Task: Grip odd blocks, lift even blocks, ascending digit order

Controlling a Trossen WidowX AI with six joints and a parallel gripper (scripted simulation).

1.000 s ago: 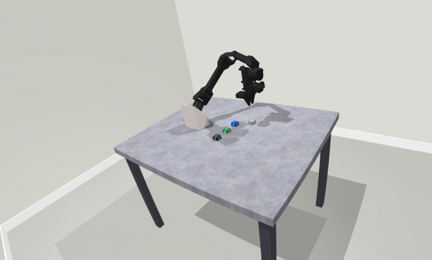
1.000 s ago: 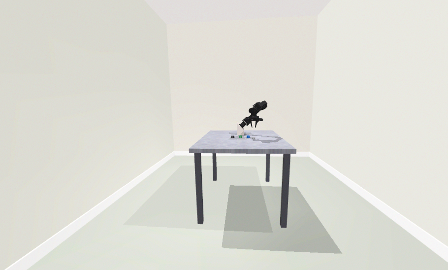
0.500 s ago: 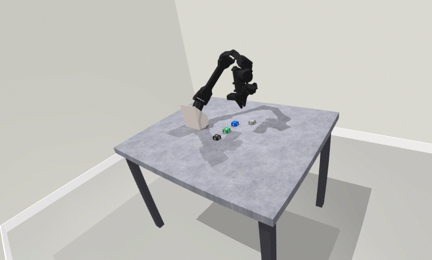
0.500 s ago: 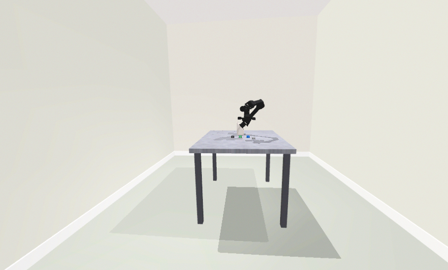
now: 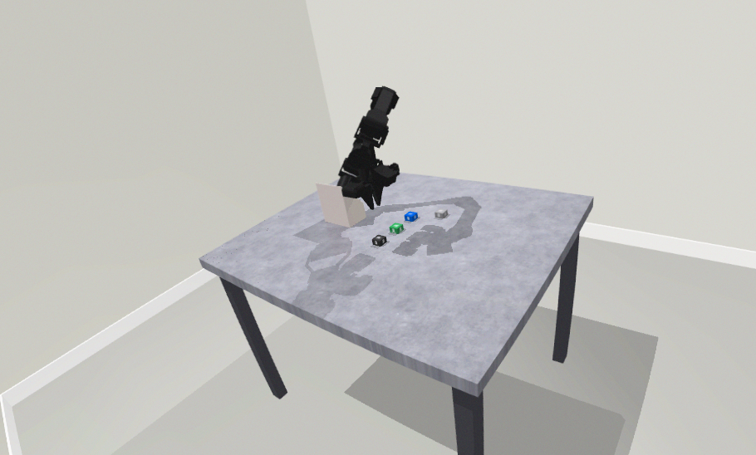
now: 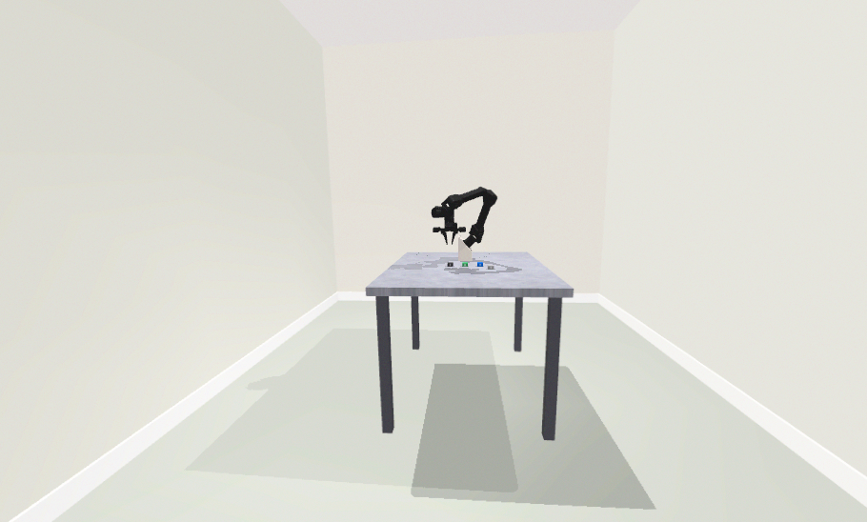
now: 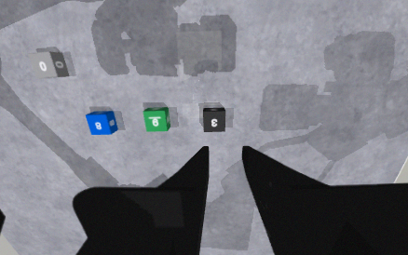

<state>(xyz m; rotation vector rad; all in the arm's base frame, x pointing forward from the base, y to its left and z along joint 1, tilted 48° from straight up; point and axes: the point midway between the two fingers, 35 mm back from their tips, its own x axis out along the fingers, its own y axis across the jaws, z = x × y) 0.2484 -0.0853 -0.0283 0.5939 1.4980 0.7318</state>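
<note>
The black block is 1 cm behind my gripper tip and 12 cm below it. Also, from my gripper tip: grey block: 6 cm ahead, 24 cm to the left, 12 cm below; green block: 2 cm behind, 9 cm to the left, 12 cm below; blue block: 3 cm behind, 18 cm to the left, 12 cm below.
</note>
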